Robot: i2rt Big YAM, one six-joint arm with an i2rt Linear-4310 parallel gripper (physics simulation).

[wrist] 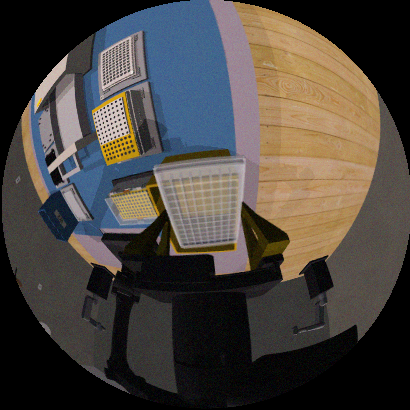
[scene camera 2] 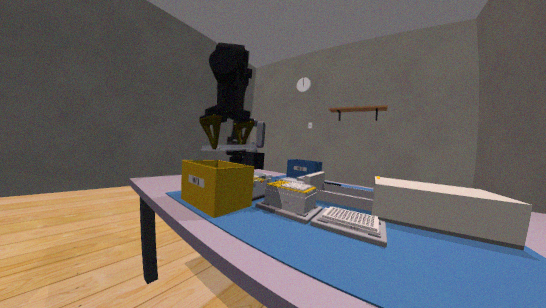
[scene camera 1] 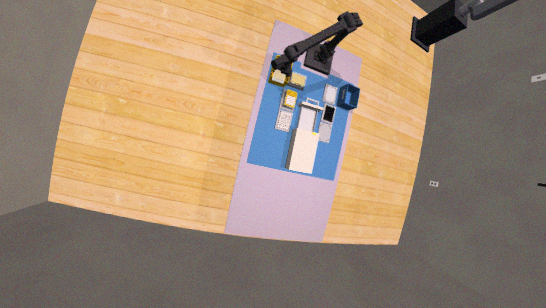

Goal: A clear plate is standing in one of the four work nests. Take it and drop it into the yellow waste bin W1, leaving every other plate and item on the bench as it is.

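Frame: origin at the arm's base, x ahead, y left, z up, level; millimetres.
Where they show: gripper, fingertip midpoint: (wrist: 203,208) (scene camera 2: 229,149) (scene camera 1: 279,74); arm's base at its link origin: (scene camera 1: 320,57).
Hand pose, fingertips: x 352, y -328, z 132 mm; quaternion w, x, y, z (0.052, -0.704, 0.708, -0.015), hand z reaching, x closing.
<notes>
Things, the pixels of their top centre, and the offset from my fingertips.
- clear plate at its top centre: (wrist: 204,221) (scene camera 2: 228,142) (scene camera 1: 280,72) dy -1, dx -3, dz +17 mm
- yellow waste bin W1 at its top centre: (wrist: 198,224) (scene camera 2: 217,163) (scene camera 1: 282,68) dy +18, dx -75, dz -46 mm
- clear box at its top centre: (wrist: 130,210) (scene camera 2: 253,174) (scene camera 1: 299,78) dy +173, dx -69, dz -89 mm
- white tip box at its top centre: (wrist: 110,130) (scene camera 2: 291,184) (scene camera 1: 291,98) dy +150, dx +107, dz -90 mm
- white plate at its top centre: (wrist: 114,60) (scene camera 2: 350,216) (scene camera 1: 284,120) dy +157, dx +277, dz -140 mm
- blue bin at its top centre: (wrist: 50,225) (scene camera 2: 305,160) (scene camera 1: 352,95) dy +660, dx -94, dz -46 mm
- white housing at its top centre: (scene camera 2: 432,185) (scene camera 1: 304,151) dy +355, dx +476, dz -60 mm
A clear plate (scene camera 1: 278,77) (scene camera 2: 225,148) (wrist: 204,202) with a grid of wells is held level between the fingertips. My gripper (scene camera 2: 228,147) (wrist: 203,208) is shut on the clear plate, one finger at each side. The yellow waste bin W1 (scene camera 1: 273,81) (scene camera 2: 217,190) (wrist: 227,247) stands on the blue mat. The plate hangs above the bin's opening, a short way over its rim in scene camera 2. In the wrist view the plate covers most of the bin, so its inside is largely hidden.
Beside the bin is a yellow rack in a clear box (scene camera 1: 298,80) (wrist: 134,204). Near it are a yellow and white tip box (scene camera 1: 290,99) (scene camera 2: 291,195) (wrist: 117,127) and a white plate (scene camera 1: 284,120) (scene camera 2: 350,220) (wrist: 118,65). Further off stand a blue bin (scene camera 1: 349,97) (scene camera 2: 304,168) (wrist: 58,215) and a white housing (scene camera 1: 303,151) (scene camera 2: 450,210).
</notes>
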